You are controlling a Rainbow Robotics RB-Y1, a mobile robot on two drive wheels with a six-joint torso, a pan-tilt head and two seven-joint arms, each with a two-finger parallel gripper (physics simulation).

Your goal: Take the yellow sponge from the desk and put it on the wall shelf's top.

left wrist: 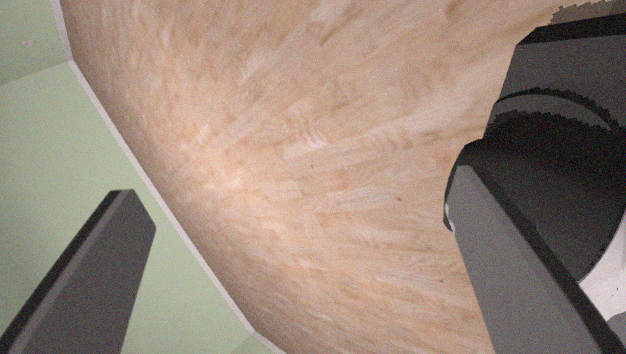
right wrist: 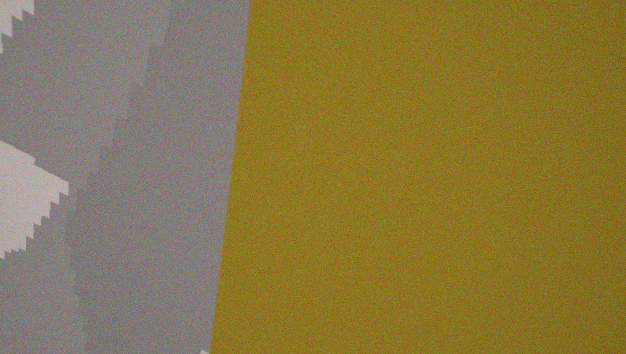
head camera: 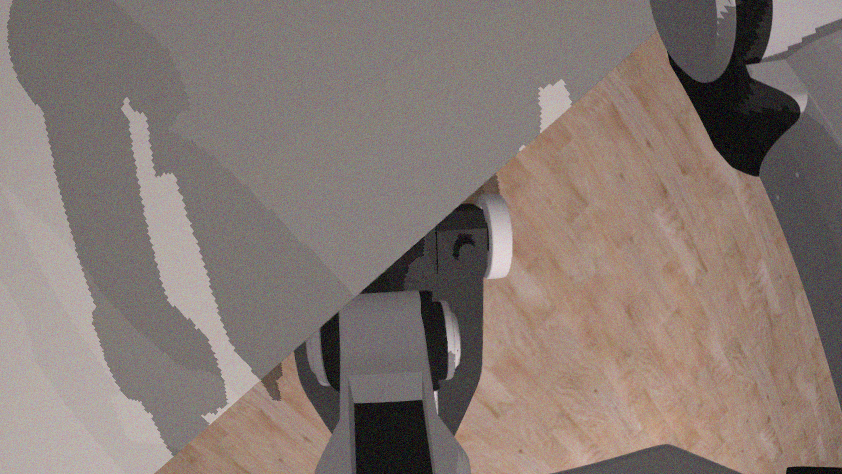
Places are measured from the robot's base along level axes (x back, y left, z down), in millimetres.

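Where they show: left gripper, fingertip midpoint: (left wrist: pixel 295 198).
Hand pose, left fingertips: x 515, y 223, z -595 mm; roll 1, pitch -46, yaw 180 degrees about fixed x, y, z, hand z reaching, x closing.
After its pixels a point has its place.
The yellow sponge (right wrist: pixel 420 175) fills most of the right wrist view, very close to the camera, and lies on the grey desk (right wrist: pixel 130 175) {x -621, y -268, z -721 mm}. No right finger shows in that view, and the right gripper is shut. In the head view my right arm (head camera: pixel 388 347) reaches up to the desk's edge (head camera: pixel 294 147) {x -220, y 71, z -721 mm}, and the desk top hides its gripper and the sponge. My left gripper (left wrist: pixel 295 198) {x 515, y 223, z -595 mm} is open and empty, hanging over the wooden floor. The wall shelf is not in view.
The wooden floor (head camera: pixel 618 294) {x 226, y -704, z -1 mm} lies under the desk and the robot. A green wall (left wrist: pixel 51 154) {x 4971, y -1784, z -832 mm} with a white skirting meets the floor at the left of the left wrist view. Part of the robot's dark body (left wrist: pixel 561 175) {x 443, y 73, z -301 mm} is at its right.
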